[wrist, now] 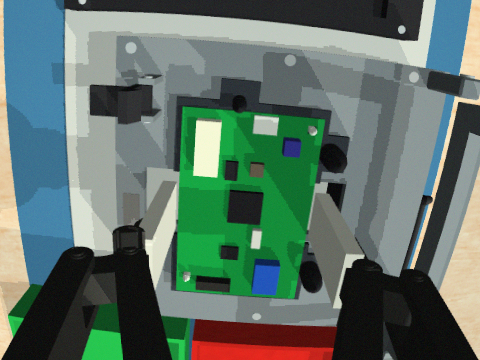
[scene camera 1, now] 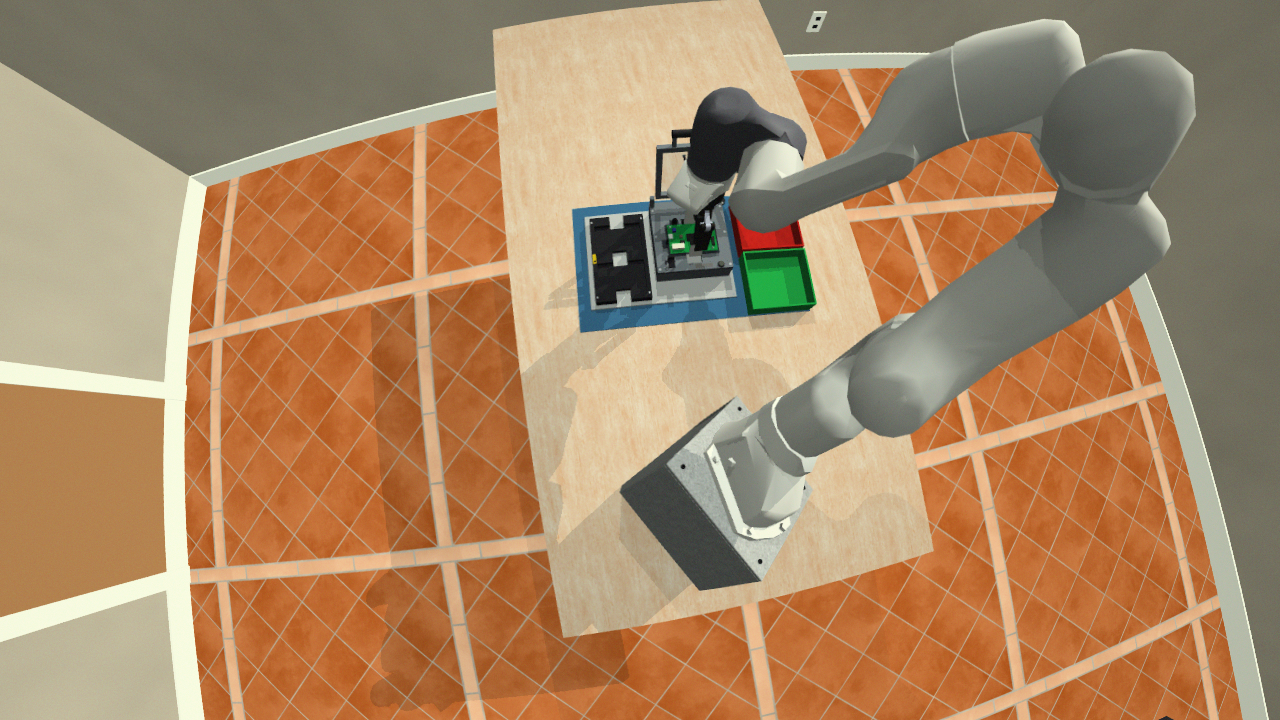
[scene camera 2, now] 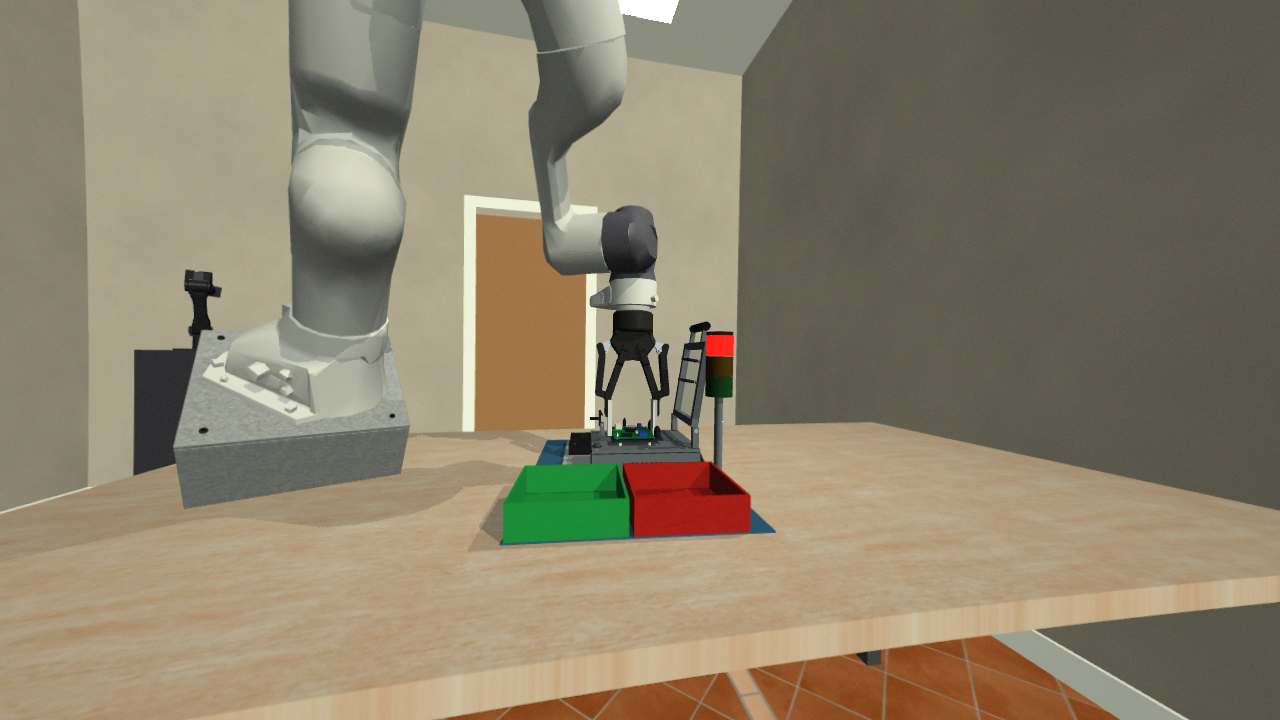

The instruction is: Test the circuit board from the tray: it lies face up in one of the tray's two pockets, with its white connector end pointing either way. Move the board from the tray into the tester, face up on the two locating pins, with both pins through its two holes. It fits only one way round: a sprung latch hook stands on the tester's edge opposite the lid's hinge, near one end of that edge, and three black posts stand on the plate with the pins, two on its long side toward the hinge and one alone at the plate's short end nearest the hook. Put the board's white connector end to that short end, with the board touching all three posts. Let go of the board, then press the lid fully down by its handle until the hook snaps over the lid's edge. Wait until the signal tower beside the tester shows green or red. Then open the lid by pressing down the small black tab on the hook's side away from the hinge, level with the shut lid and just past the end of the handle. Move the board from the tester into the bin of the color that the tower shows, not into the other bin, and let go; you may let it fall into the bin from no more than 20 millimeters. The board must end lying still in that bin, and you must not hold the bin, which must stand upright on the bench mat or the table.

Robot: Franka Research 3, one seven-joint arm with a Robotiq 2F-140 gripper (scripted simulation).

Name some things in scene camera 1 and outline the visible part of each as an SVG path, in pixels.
My gripper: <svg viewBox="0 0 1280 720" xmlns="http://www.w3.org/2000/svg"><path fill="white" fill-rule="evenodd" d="M726 192L712 200L697 215L693 215L686 210L684 224L695 223L694 239L690 240L689 257L701 256L702 251L708 250L711 235L715 229L715 224L713 222L710 223L714 206L722 201Z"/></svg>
A green bin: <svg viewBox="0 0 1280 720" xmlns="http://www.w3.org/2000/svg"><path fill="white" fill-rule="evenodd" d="M805 248L742 252L739 258L739 265L748 315L810 310L817 304Z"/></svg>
A red bin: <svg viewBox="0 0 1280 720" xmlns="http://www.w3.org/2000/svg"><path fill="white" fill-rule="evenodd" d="M728 207L738 257L744 251L804 247L799 221L778 231L762 234L746 229L733 216L730 207Z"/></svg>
A green circuit board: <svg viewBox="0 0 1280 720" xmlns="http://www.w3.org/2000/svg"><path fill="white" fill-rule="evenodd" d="M715 230L712 232L708 250L704 251L718 250ZM695 223L667 226L671 254L689 252L691 247L690 240L694 239Z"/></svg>
